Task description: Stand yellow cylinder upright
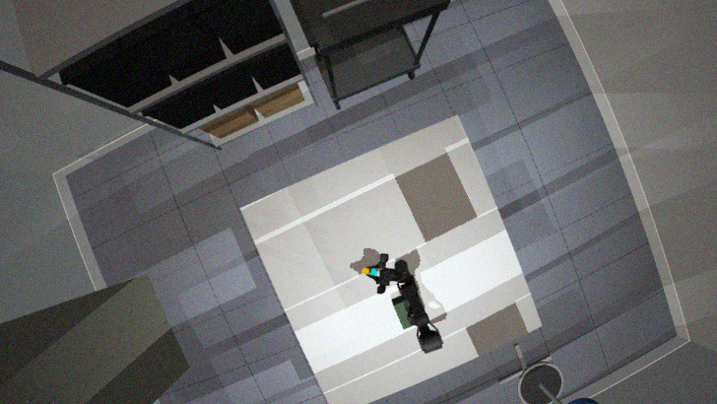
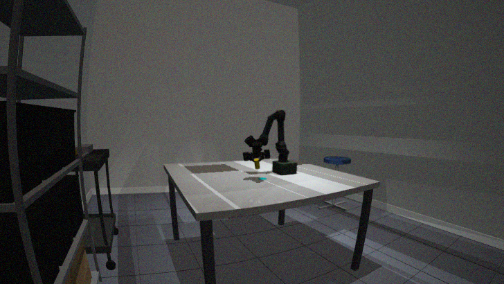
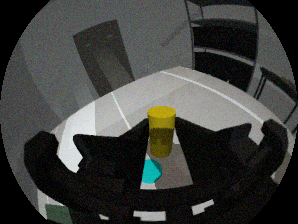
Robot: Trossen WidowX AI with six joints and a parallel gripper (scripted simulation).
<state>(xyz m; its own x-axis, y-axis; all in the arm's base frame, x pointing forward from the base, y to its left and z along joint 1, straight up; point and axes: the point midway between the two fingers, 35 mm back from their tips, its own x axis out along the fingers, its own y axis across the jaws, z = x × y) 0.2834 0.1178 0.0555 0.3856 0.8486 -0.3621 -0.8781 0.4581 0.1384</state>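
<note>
The cyan circle lies 13 cm below my gripper tip, 5 cm behind it and 2 cm to the right of it. The rest, counted from my gripper tip: yellow tall cylinder 2 cm below, 1 cm behind.
</note>
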